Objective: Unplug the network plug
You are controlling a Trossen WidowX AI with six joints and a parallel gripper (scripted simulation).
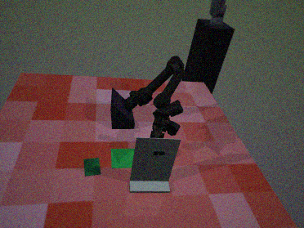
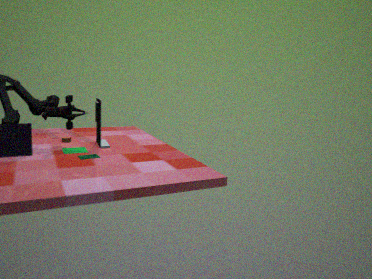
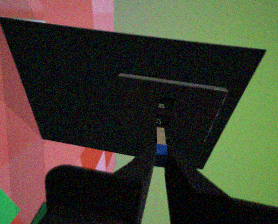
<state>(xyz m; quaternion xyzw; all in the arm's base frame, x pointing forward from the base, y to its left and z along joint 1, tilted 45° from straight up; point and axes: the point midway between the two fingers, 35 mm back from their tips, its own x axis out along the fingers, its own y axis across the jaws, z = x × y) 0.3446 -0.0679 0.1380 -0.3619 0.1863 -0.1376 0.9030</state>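
The bright green square is 9 cm behind my gripper tip, 10 cm to the right of it and 18 cm below it. Also, from my gripper tip: blue network plug: right at my gripper tip; upright dark panel: 8 cm ahead, 2 cm to the right, 7 cm below.
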